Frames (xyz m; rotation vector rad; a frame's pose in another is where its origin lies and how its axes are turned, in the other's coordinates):
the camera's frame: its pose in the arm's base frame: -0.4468 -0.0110 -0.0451 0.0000 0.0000 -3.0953
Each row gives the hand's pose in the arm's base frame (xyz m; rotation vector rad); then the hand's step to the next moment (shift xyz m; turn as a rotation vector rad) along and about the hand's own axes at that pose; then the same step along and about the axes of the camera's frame.
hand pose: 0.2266 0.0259 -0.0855 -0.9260 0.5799 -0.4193
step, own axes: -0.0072 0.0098 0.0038 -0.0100 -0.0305 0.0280
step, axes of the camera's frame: 0.0017 -0.0118 -0.0044 -0.0074 -0.0063 0.0415
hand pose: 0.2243 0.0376 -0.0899 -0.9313 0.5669 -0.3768
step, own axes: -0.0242 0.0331 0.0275 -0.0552 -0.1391 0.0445
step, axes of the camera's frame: -0.0018 -0.0487 -0.0076 0.0263 0.0170 0.1529
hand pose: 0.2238 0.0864 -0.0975 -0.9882 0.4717 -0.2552
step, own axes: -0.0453 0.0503 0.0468 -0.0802 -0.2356 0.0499
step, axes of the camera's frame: 0.0129 -0.0808 -0.0090 0.0467 0.0531 0.2438
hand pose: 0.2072 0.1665 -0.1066 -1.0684 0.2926 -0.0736
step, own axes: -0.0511 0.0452 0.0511 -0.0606 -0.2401 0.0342
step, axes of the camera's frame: 0.0353 -0.0773 -0.0063 0.0327 0.0733 0.2368
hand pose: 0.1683 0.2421 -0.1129 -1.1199 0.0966 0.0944
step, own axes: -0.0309 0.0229 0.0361 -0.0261 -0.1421 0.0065
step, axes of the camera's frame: 0.0305 -0.0431 -0.0010 0.0106 0.0559 0.1330
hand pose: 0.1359 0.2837 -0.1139 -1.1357 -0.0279 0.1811
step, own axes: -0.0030 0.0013 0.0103 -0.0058 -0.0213 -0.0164
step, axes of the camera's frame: 0.0039 -0.0095 0.0034 0.0022 0.0243 0.0127
